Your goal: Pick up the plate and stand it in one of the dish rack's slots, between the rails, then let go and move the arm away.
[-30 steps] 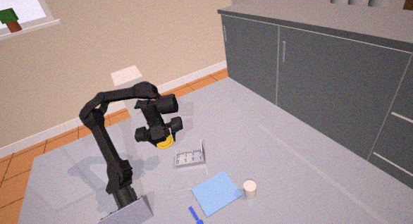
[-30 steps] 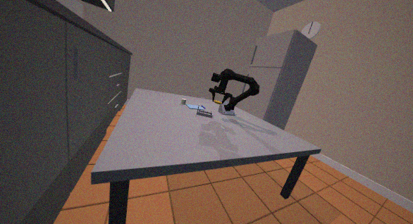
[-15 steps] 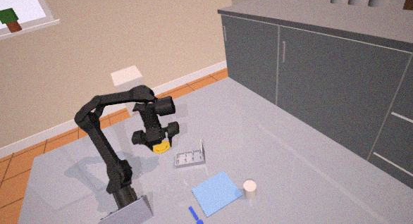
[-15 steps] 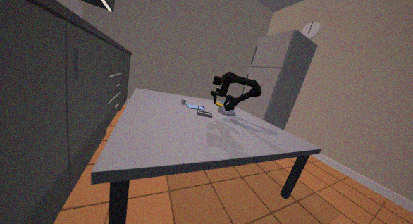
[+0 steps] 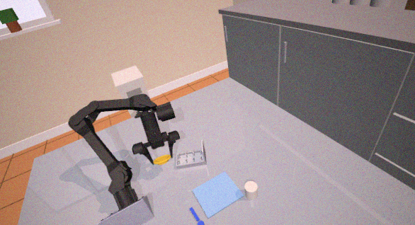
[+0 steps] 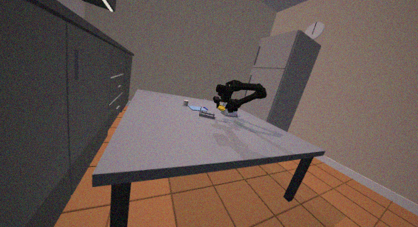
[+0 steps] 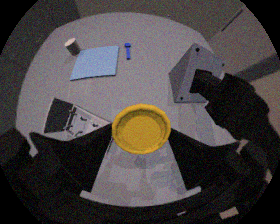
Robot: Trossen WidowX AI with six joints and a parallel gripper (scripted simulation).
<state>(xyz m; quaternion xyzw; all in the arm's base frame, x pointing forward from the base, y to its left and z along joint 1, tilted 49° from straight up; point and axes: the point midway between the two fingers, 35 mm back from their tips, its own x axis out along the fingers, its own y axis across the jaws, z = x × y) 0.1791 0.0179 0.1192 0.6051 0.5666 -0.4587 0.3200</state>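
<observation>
Right now my gripper tip is 12 cm short of the grey dish rack and 6 cm above it. Also, from my gripper tip: yellow plate (1 cm above); then blue utensil (25 cm to the right, 8 cm below); then white cup (29 cm to the right, 21 cm ahead, 6 cm below).
</observation>
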